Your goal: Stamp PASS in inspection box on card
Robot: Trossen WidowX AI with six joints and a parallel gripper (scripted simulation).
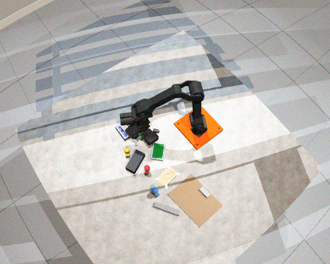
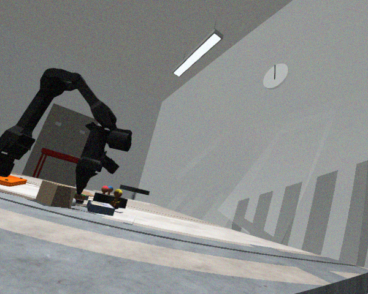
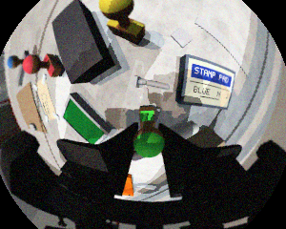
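Now: the marker 6 cm behind my gripper tip, 2 cm below it and 1 cm to the right of it. The rest, counted from my gripper tip: green ink pad: 11 cm to the left, 2 cm below; then green-knobbed stamp: right at my gripper tip; then dark tin: 9 cm to the right, 5 cm ahead, 1 cm below.
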